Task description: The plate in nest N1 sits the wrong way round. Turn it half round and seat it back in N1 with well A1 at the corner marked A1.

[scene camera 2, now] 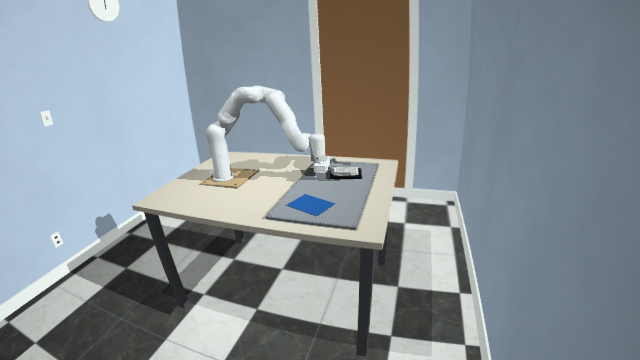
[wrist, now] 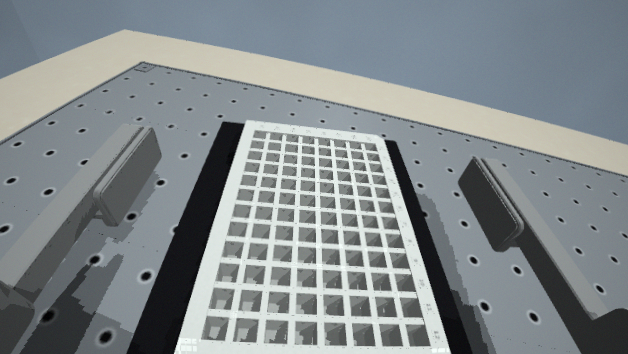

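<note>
The white plate (scene camera 2: 346, 171) (wrist: 320, 200) lies in the black nest (scene camera 2: 356, 177) (wrist: 197, 225) on the grey perforated board. In the wrist view its small numbers run down the right edge, with 12 at the near end, and its small letters run along the far edge. The far right corner looks cut off. The near end of the plate and nest is cut off by the view, and the A1 label does not show. My gripper (scene camera 2: 334, 169) (wrist: 310, 190) is wide open and empty, with one finger on each side of the plate, apart from its long sides.
The grey perforated board (scene camera 2: 345, 200) (wrist: 280, 102) lies on the beige table (scene camera 2: 220, 205) (wrist: 200, 60). A blue square (scene camera 2: 310, 205) lies on the board's near part. The arm's base stands on a wooden plate (scene camera 2: 245, 178) at the left. The table's far edge shows beyond the board.
</note>
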